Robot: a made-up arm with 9 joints. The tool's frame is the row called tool.
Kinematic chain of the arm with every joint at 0, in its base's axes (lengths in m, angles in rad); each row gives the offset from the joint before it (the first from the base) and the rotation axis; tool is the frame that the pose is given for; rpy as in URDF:
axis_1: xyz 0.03 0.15 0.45 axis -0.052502 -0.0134 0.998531
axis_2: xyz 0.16 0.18 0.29 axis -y
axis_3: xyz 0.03 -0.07 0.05 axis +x
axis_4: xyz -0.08 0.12 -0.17 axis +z
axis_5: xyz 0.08 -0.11 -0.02 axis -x
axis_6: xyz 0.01 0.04 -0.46 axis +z
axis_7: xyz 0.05 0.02 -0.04 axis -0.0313 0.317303 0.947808
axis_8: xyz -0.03 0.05 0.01 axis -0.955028 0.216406 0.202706
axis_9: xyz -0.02 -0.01 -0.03 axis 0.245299 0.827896 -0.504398
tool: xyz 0.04 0.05 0 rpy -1.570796 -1.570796 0
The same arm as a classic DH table. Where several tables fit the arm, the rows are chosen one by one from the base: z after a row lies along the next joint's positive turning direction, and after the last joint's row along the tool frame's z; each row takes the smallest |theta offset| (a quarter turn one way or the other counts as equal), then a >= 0, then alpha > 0; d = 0 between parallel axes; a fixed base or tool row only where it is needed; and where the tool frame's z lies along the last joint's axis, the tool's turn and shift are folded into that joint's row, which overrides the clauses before.
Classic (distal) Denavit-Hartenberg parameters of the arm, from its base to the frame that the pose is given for. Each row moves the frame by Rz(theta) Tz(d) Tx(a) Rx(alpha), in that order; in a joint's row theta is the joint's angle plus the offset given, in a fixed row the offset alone. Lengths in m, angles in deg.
base (fixed): d 1.6693, theta0 -75.68, a -0.1379, alpha 3.11
axis_1: d -0.9399, theta0 75.70, a 0.1750, alpha 89.23
axis_2: d -0.1138, theta0 86.99, a 0.0500, alpha 90.00
axis_3: d -0.0500, theta0 -90.00, a 0.1200, alpha -90.00
axis_4: d -0.1900, theta0 0.00, a -0.1100, alpha -90.00
axis_5: d -0.0900, theta0 0.00, a 0.0400, alpha 90.00
axis_6: d -0.5446, theta0 -84.37, a 0.0517, alpha -18.59
axis_7: d 0.0626, theta0 76.19, a 0.0395, alpha -73.10
axis_8: d 0.0484, theta0 -79.18, a -0.0356, alpha -99.05
axis_9: d 0.0349, theta0 51.25, a 0.0360, alpha 34.12
tool (fixed): d 0.0242, theta0 -64.07, a 0.0000, alpha 0.00

